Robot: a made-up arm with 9 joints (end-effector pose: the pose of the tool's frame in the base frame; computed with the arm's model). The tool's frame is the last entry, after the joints. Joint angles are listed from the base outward.
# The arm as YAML. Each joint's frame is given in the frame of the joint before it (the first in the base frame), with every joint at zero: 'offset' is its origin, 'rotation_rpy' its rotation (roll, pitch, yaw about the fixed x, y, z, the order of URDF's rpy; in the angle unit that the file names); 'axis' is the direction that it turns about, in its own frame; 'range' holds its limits. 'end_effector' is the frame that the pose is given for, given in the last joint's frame.
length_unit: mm
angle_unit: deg
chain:
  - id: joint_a
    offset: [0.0, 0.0, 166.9]
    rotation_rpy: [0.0, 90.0, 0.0]
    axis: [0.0, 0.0, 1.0]
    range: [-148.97, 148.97]
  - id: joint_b
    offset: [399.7, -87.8, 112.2]
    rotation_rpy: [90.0, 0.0, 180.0]
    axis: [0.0, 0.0, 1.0]
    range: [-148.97, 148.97]
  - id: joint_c
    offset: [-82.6, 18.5, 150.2]
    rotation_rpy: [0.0, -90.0, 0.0]
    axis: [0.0, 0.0, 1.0]
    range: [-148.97, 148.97]
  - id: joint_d
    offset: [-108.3, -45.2, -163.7]
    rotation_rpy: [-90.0, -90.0, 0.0]
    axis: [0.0, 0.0, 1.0]
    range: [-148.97, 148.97]
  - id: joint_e
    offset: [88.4, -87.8, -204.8]
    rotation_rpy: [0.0, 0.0, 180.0]
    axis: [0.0, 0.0, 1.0]
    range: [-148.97, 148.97]
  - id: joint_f
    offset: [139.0, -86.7, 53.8]
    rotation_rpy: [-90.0, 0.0, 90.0]
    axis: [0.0, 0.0, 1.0]
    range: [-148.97, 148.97]
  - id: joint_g
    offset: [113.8, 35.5, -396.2]
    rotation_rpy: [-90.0, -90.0, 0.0]
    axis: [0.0, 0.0, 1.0]
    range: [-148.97, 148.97]
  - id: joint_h
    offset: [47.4, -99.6, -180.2]
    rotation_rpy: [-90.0, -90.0, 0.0]
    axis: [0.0, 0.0, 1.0]
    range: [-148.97, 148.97]
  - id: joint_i
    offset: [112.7, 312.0, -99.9]
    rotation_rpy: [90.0, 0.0, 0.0]
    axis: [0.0, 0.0, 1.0]
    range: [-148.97, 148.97]
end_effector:
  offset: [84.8, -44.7, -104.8]
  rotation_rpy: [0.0, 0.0, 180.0]
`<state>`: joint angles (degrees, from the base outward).
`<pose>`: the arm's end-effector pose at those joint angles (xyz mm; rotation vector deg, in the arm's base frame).
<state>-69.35 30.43 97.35 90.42 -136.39 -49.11 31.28 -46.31 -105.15</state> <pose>255.0 -168.2 -267.7 92.52 3.11 71.78</pose>
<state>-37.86 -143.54 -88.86 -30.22 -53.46 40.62 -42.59 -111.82 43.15</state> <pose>567.4 -813.6 -278.8 -110.76 -64.47 9.45</pose>
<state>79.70 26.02 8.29 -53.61 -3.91 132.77 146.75 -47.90 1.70</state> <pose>-108.3 511.6 733.9 74.79 -125.71 38.57</pose>
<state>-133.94 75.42 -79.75 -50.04 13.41 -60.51 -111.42 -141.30 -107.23</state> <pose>871.6 -371.1 173.6 7.07 -130.38 -65.86</pose>
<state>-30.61 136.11 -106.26 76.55 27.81 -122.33 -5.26 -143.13 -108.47</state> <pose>-752.9 -382.3 -590.3 41.79 67.19 -1.16</pose>
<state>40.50 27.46 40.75 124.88 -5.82 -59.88 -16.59 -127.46 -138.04</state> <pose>-645.5 94.2 -315.2 16.33 58.27 -38.67</pose>
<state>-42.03 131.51 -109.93 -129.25 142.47 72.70 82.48 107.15 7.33</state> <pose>-126.2 -728.8 -809.6 35.43 17.88 49.18</pose>
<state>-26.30 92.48 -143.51 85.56 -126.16 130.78 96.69 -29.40 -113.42</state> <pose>10.4 -866.3 25.9 -131.70 -28.21 -55.88</pose>
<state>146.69 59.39 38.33 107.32 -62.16 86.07 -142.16 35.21 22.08</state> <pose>386.3 157.0 -514.0 10.08 69.98 -151.05</pose>
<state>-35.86 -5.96 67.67 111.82 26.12 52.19 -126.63 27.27 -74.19</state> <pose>-373.8 -892.6 -719.3 -97.06 -48.98 -39.03</pose>
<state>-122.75 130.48 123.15 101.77 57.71 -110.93 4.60 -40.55 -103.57</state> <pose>-162.4 -491.2 175.2 -137.27 -95.13 -8.45</pose>
